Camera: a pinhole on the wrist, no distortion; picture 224 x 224 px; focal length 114.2 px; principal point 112.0 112.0 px. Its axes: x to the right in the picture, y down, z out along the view. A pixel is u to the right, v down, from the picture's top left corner.
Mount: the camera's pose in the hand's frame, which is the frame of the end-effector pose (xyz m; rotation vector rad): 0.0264 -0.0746 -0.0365 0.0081 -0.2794 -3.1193
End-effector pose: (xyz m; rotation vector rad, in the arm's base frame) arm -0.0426 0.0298 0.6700 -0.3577 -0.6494 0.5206
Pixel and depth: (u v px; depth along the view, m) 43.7 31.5 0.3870
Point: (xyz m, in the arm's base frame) -0.1558 0.4327 0.8873
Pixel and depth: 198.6 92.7 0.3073
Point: -0.3603 -0.0249 0.7469
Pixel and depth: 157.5 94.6 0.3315
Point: -0.3094 0.0386 0.8114
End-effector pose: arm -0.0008 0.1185 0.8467 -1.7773 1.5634 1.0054
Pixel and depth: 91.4 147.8 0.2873
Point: 0.0675 0.3057 0.6285
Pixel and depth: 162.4 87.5 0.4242
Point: -0.1558 0.4917 0.7840
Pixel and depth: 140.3 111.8 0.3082
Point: -0.0282 0.3668 0.7389
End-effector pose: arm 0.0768 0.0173 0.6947 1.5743 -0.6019 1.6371
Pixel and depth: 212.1 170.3 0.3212
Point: 0.3926 -0.1675 0.4517
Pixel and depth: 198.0 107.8 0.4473
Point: 0.2881 -0.3687 0.4412
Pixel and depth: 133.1 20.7 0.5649
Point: -0.0295 -0.6198 0.7467
